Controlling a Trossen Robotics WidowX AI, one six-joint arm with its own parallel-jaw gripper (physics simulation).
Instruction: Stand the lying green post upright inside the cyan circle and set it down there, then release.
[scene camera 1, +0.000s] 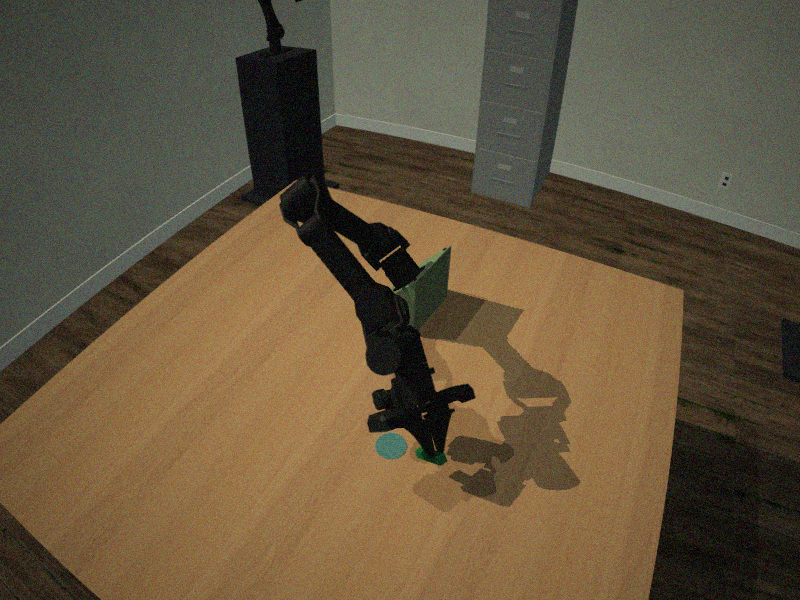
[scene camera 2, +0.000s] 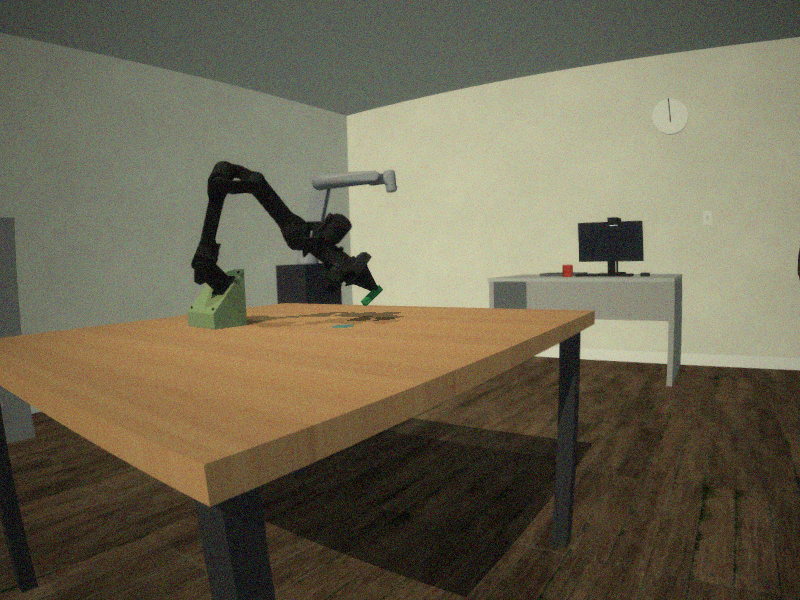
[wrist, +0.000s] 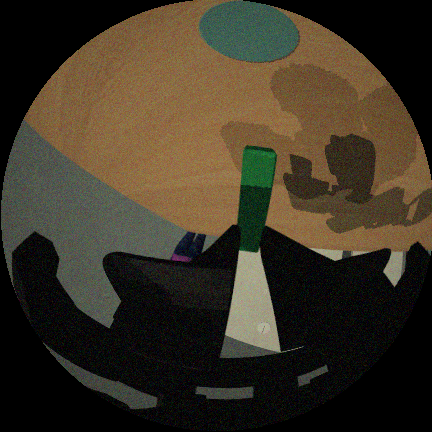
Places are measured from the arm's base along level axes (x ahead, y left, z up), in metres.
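Pixels of known places: gripper, fingertip midpoint: (scene camera 1: 436, 456) (scene camera 2: 375, 289) (wrist: 248, 231); arm's base at its link origin: (scene camera 1: 409, 279) (scene camera 2: 223, 285).
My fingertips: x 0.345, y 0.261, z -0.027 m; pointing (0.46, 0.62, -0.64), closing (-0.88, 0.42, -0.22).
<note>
Ahead of a thing's pixels: the offset from my fingertips to its top centre. "*": to the spot under its first point. Level surfaces: height alone.
The green post {dx -0.004, dy -0.012, dz +0.012 m} (scene camera 1: 439, 458) (scene camera 2: 371, 296) (wrist: 256, 195) is held in the air above the table. It is tilted, with its lower end toward the arm's base side in the scene camera 2 view. My gripper (scene camera 1: 434, 452) (scene camera 2: 377, 289) (wrist: 248, 231) is shut on the post near its upper end. The cyan circle {* dx -0.021, dy -0.105, dz -0.086 m} (scene camera 1: 390, 446) (scene camera 2: 342, 326) (wrist: 249, 31) lies flat on the table. The post is apart from it, above and to its right in the scene camera 1 view. The fingers hide part of the post in the scene camera 1 view.
The wooden table {dz -0.087 m} (scene camera 1: 258, 419) (scene camera 2: 290, 381) bears the arm's green base (scene camera 1: 431, 287) (scene camera 2: 219, 310). Shadows of the arm fall across the table beside the circle. A grey cabinet (scene camera 1: 516, 116), a dark pedestal (scene camera 1: 284, 122) and a desk (scene camera 2: 600, 300) stand beyond the table.
</note>
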